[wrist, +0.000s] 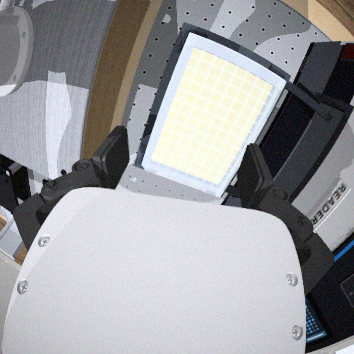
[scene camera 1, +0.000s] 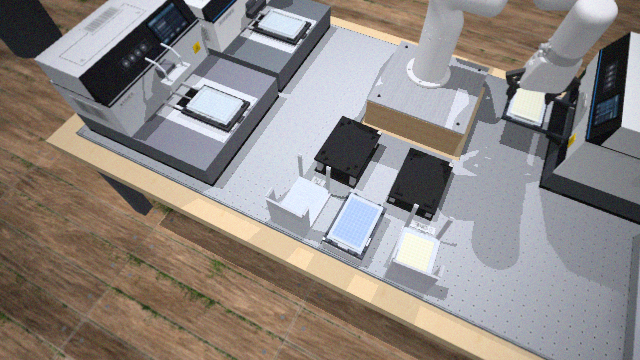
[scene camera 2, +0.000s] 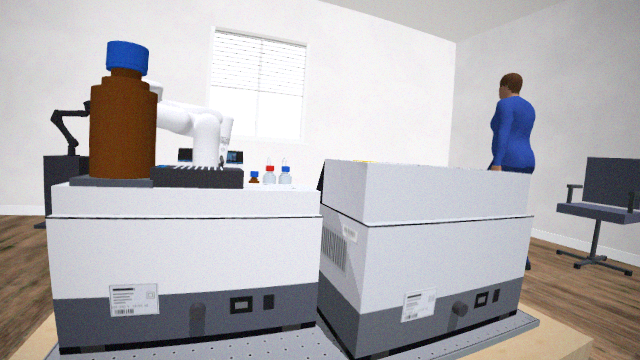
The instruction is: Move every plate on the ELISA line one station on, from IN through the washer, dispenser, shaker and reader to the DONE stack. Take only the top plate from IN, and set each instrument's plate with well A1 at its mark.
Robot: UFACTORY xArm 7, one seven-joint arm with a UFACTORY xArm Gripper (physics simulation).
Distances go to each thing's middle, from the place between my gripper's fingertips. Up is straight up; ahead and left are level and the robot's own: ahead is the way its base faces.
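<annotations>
IN rack point(scene camera 1: 299, 224): 520 mm ahead of my hand, 350 mm to the right of it, 80 mm below it. DONE rack point(scene camera 1: 399, 272): likewise 80 mm below my hand, 490 mm ahead of it and 50 mm to the right of it. The brown bottle point(scene camera 2: 123, 112) stands 930 mm to the right of my hand, 180 mm above it and 20 mm behind it. The reader tray point(wrist: 186, 27) is 50 mm to the left of my hand, 40 mm below it and 20 mm behind it. Going by their middles, of the things named here the reader tray is the nearest to my hand and the brown bottle the farthest from it.
</annotations>
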